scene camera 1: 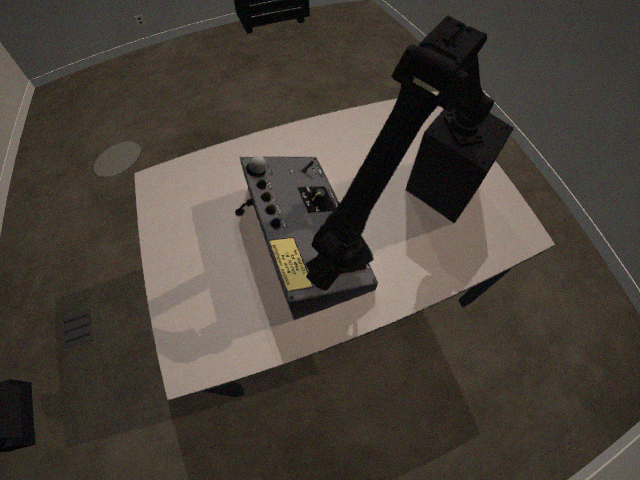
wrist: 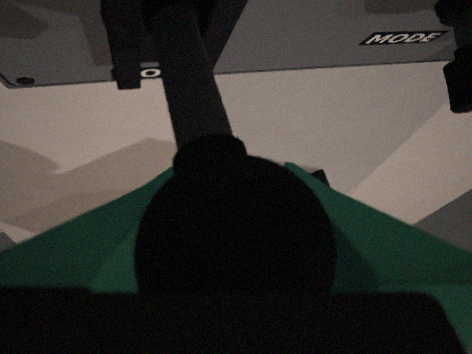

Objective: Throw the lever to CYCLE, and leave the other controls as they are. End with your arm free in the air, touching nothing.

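Seen in the pictures: arm's base, origin of its link: (scene camera 1: 462, 129).
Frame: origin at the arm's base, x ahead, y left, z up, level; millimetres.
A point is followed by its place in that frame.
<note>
The lever's dark shaft (wrist: 197, 95) @(y 263, x 420, z -163 mm) runs down from the grey control box (scene camera 1: 286, 178) @(y -54, x 529, z -182 mm) (wrist: 295, 47) @(y 192, x 383, z -227 mm) to a large black ball knob (wrist: 235, 225) @(y 268, x 435, z -124 mm) in the wrist view. My gripper (wrist: 235, 177) @(y 239, x 377, z -162 mm) is shut on the ball knob, with a green finger against each side. In the scene view my wrist hangs over the near end of the box and hides the lever and my fingertips. Beside the shaft, a label (wrist: 150, 73) @(y 256, x 352, z -235 mm) shows the letter O, its rest covered. The CYCLE marking does not show, so I cannot tell the lever's position against it.
The box stands on a pale table (scene camera 1: 180, 191) @(y -187, x 919, z -300 mm). It carries a pale round button (scene camera 1: 256, 166) @(y -62, x 613, z -109 mm), several small round controls (scene camera 1: 270, 209) @(y 85, x 592, z -130 mm), a selector with a black plate (scene camera 1: 317, 198) @(y 41, x 450, z -183 mm), a small switch (scene camera 1: 308, 167) @(y -91, x 452, z -191 mm) and a yellow note (scene camera 1: 290, 263) @(y 251, x 565, z -146 mm). A small crank (scene camera 1: 239, 211) @(y -41, x 702, z -294 mm) juts from its side.
</note>
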